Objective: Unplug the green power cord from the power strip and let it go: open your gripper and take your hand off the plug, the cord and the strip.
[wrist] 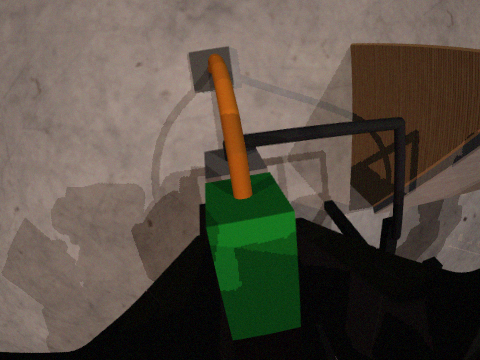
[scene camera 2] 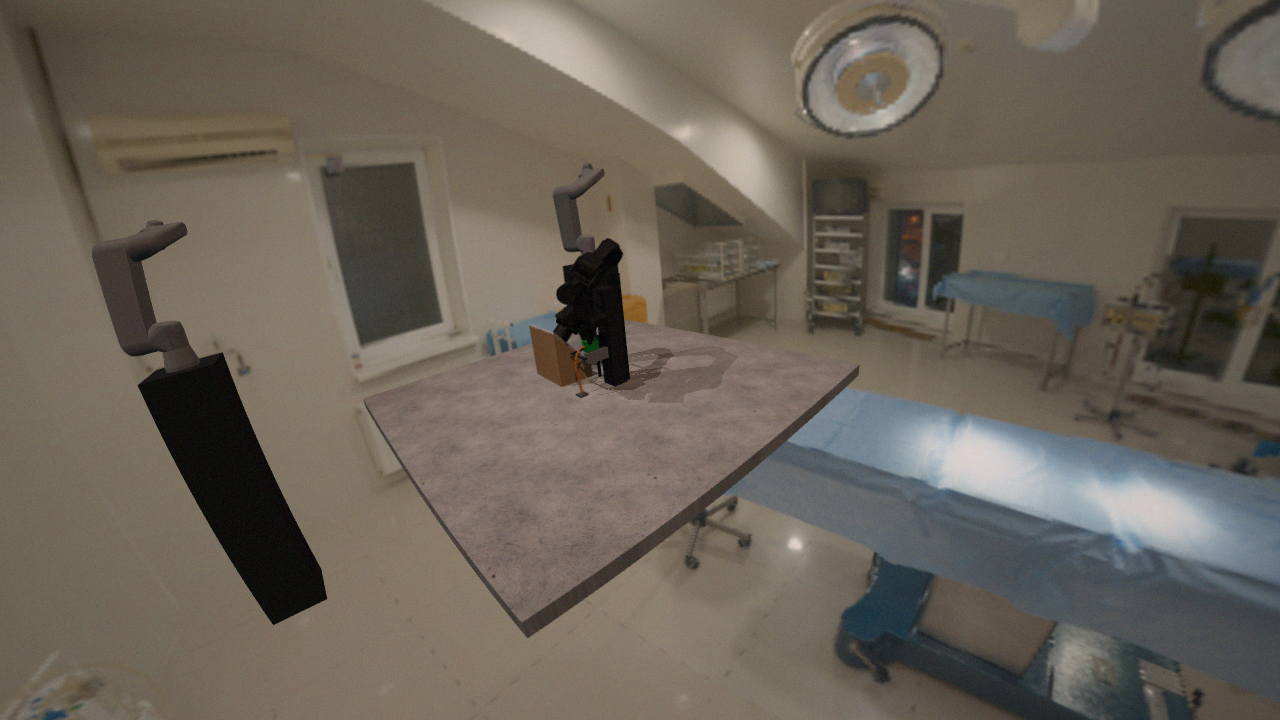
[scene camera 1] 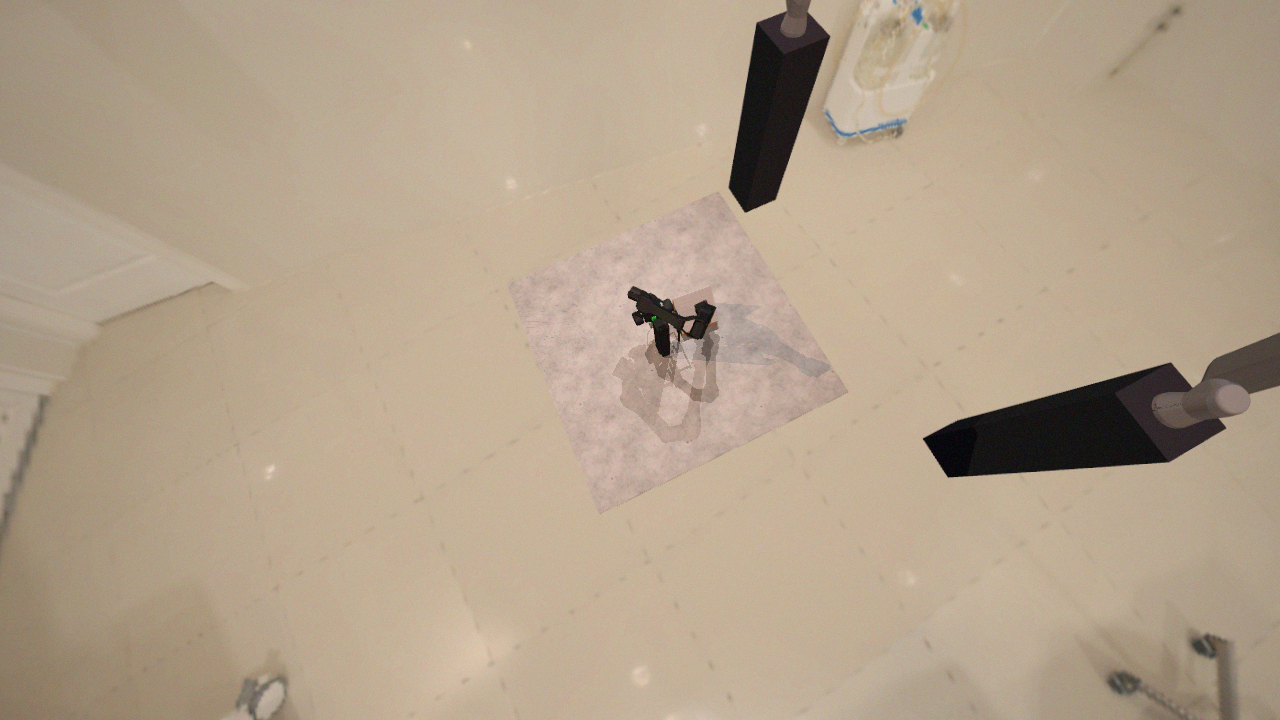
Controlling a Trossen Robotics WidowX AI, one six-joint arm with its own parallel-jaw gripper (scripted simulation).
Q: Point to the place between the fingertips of my gripper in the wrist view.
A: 251,240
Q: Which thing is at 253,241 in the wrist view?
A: A green plug.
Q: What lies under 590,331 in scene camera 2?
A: My gripper.
